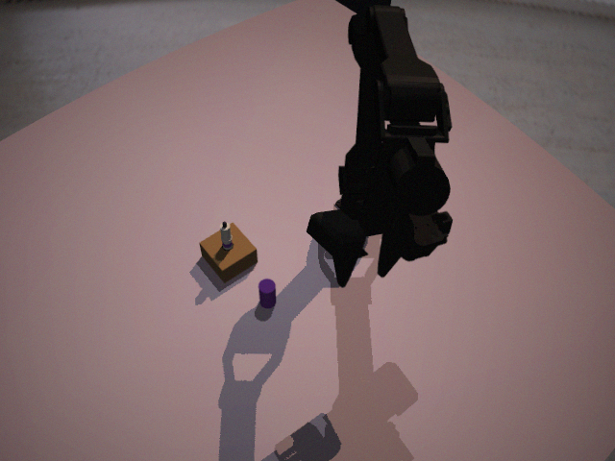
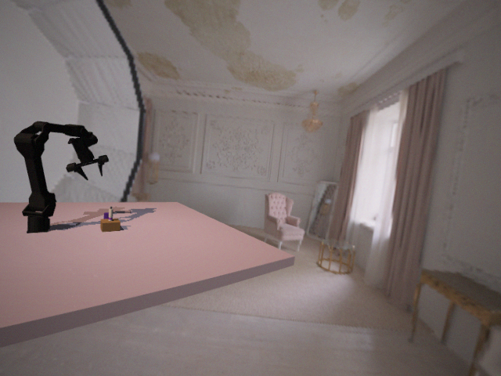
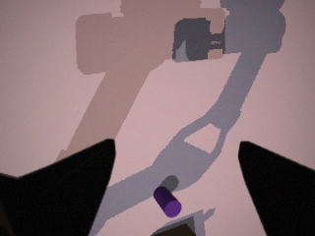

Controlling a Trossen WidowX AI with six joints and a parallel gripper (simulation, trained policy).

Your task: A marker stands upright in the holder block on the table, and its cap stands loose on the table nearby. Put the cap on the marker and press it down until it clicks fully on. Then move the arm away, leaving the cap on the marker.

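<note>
The purple cap is 5 cm ahead of my gripper tip, 15 cm to the right of it and 18 cm below it. Round my gripper tip: brown holder block (5 cm ahead, 26 cm to the right, 19 cm below).
</note>
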